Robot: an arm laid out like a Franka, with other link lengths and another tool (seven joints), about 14 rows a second.
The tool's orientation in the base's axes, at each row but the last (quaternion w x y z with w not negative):
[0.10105, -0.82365, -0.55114, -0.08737]
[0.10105, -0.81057, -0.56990, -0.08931]
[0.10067, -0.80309, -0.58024, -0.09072]
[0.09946, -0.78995, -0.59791, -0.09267]
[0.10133, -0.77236, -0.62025, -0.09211]
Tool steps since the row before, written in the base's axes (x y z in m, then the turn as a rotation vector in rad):
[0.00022, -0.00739, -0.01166, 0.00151, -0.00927, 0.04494]
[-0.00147, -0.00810, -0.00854, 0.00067, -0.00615, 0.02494]
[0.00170, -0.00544, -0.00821, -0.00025, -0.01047, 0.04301]
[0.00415, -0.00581, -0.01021, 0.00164, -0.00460, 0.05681]
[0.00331, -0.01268, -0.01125, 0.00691, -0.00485, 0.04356]
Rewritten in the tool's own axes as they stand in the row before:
[-0.00947, 0.00377, 0.00931, 0.00379, 0.00169, -0.04572]
[-0.01005, 0.00182, 0.00603, 0.00114, 0.00111, -0.02565]
[-0.00660, 0.00375, 0.00651, 0.00165, 0.00054, -0.04423]
[-0.00698, 0.00601, 0.00839, 0.01125, 0.00017, -0.05590]
[-0.01422, 0.00637, 0.00745, 0.00859, 0.00593, -0.04313]

